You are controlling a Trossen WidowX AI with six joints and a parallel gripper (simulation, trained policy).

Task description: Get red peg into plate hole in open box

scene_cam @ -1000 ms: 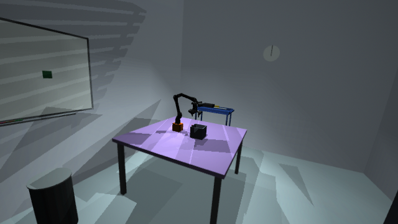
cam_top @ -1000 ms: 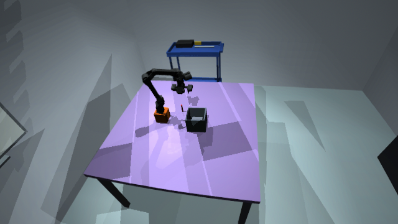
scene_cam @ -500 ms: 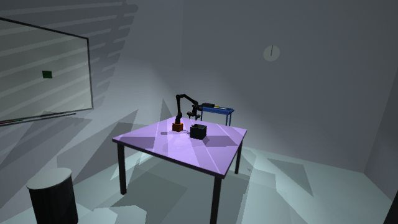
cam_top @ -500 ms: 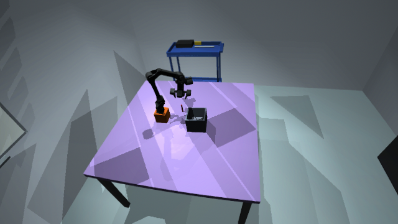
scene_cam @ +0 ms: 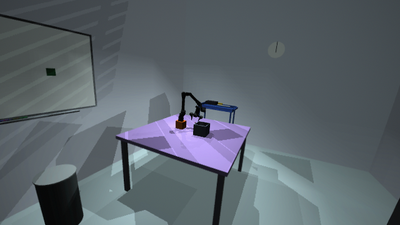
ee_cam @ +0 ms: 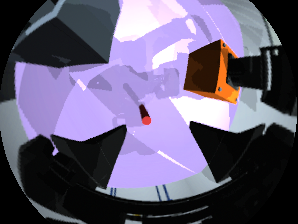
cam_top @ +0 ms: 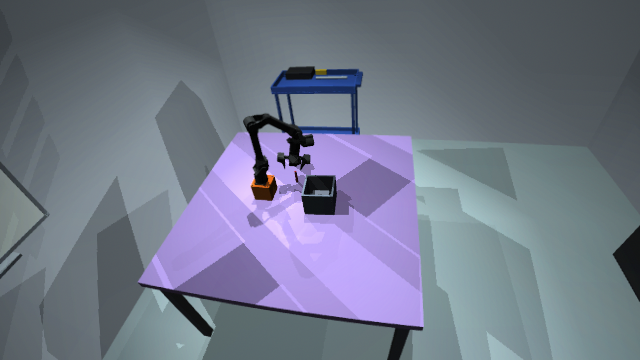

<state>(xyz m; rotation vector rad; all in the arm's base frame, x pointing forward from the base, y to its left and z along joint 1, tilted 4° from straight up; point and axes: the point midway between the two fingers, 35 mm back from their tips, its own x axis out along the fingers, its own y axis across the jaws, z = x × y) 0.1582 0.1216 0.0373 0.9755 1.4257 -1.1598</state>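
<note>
Now: the red peg 5 cm below my gripper tip and 1 cm ahead of it. Also, from my gripper tip: pale plate 19 cm ahead, 17 cm to the right, 5 cm below.
</note>
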